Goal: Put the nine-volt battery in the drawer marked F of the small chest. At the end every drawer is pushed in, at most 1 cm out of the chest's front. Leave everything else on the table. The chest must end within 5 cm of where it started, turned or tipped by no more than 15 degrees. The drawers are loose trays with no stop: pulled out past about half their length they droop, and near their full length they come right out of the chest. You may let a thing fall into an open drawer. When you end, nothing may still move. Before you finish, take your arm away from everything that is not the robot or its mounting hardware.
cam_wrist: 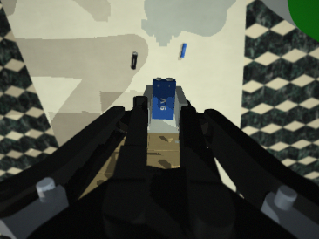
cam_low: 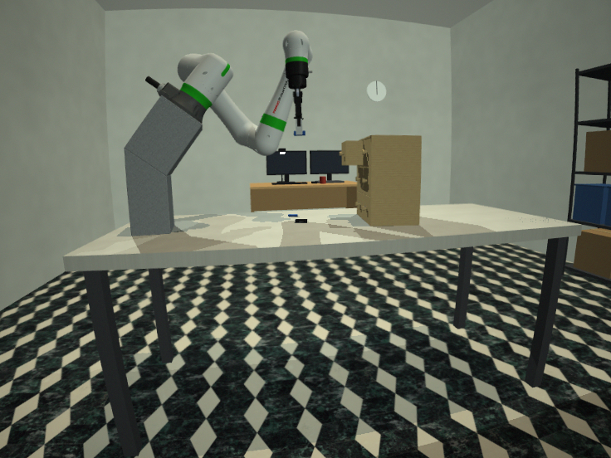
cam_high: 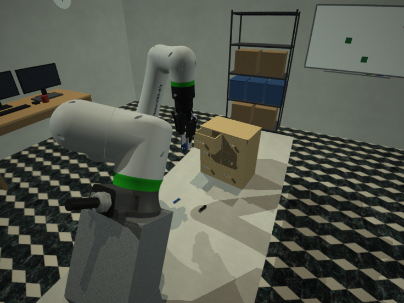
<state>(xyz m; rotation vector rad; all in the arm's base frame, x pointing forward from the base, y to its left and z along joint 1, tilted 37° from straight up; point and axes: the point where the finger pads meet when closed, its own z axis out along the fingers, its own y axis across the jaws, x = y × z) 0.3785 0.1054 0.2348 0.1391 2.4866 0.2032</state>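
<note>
Right now the blue nine-volt battery is 1 cm behind my hand and 3 cm below it. Round my hand: black cylinder: 9 cm to the right, 37 cm below; then blue cylinder: 3 cm behind, 6 cm to the left, 38 cm below.
</note>
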